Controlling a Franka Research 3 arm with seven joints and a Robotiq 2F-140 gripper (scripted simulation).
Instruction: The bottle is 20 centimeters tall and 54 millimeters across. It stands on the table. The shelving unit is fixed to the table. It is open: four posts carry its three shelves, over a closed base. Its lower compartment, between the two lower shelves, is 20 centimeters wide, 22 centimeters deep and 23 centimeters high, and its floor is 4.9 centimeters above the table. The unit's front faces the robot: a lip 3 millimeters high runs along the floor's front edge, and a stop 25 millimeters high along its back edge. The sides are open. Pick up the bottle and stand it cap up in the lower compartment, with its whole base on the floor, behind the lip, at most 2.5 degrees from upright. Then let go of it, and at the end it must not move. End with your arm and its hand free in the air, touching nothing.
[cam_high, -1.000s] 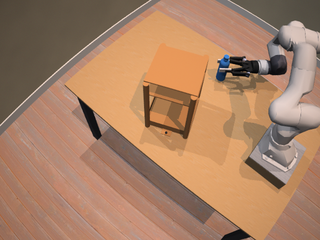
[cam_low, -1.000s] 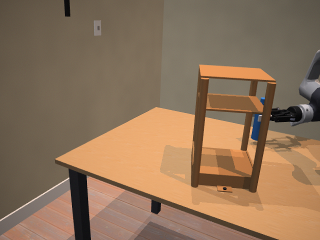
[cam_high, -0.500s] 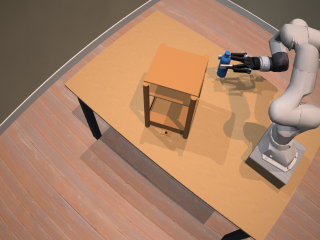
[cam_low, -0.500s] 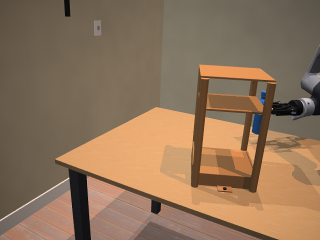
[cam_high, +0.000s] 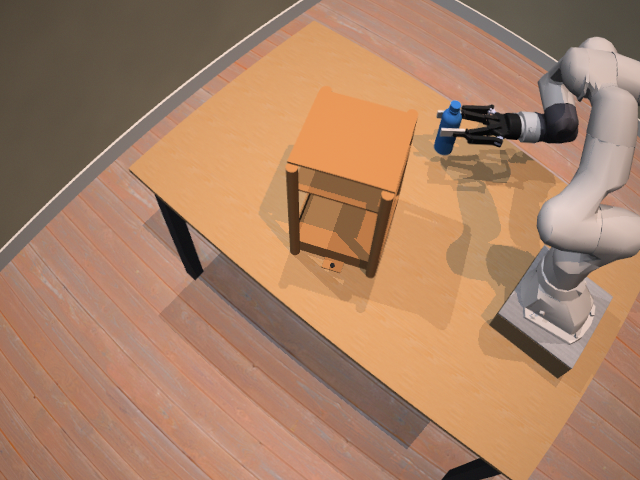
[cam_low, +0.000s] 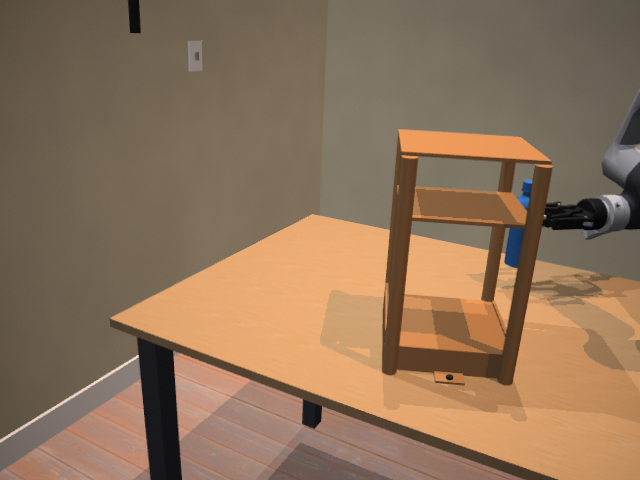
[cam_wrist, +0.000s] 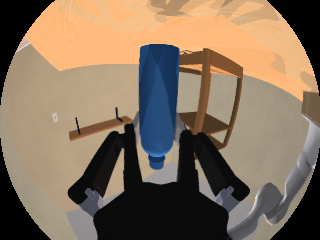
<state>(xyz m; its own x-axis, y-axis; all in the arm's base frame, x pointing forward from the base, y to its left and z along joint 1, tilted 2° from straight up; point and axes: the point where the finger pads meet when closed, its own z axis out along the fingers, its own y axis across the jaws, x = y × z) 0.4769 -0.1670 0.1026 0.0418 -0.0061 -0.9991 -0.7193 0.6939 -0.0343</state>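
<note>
Right now the shelving unit is 40 mm ahead of my hand, 350 mm to the left of it and 20 mm above it.
</note>
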